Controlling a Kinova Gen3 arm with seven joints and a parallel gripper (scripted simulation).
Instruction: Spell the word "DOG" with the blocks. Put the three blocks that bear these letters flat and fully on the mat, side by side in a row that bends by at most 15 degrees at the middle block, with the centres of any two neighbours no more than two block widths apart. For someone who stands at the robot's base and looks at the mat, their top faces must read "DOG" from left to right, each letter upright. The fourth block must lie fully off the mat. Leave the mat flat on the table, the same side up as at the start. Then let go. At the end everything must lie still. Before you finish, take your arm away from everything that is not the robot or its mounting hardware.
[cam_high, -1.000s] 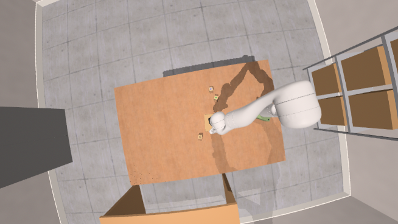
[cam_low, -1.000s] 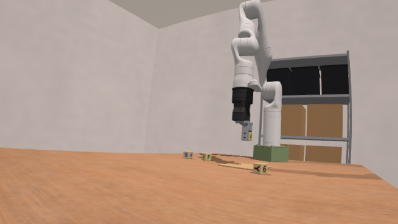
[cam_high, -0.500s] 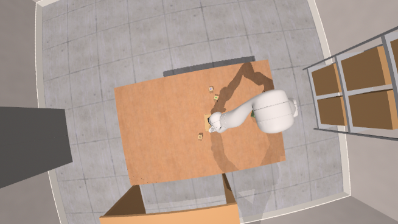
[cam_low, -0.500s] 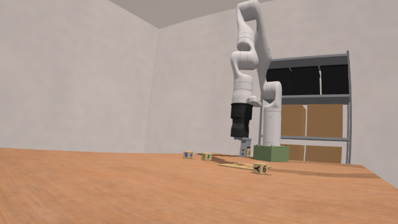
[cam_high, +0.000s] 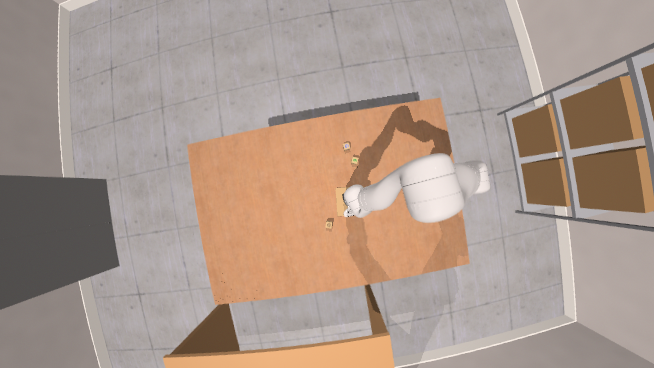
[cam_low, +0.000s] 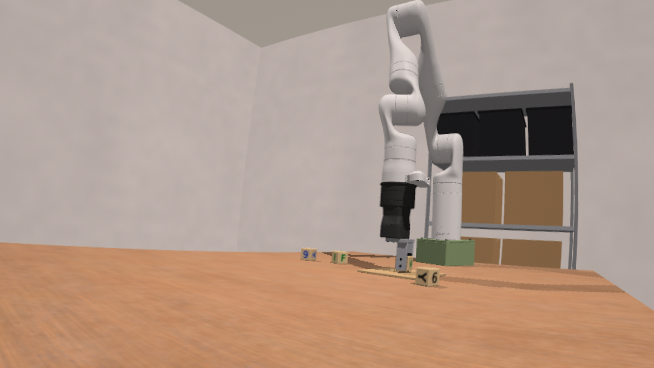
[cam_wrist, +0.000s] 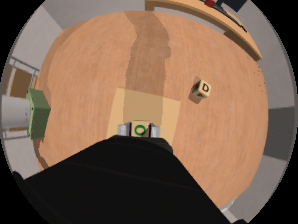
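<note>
The wooden block is right at my hand. The rest, counted from my hand: green-lettered block (60 mm behind, 190 mm to the right, 10 mm below); then tan mat (20 mm below); then blue-lettered block (40 mm behind, 270 mm to the right, 10 mm below).
</note>
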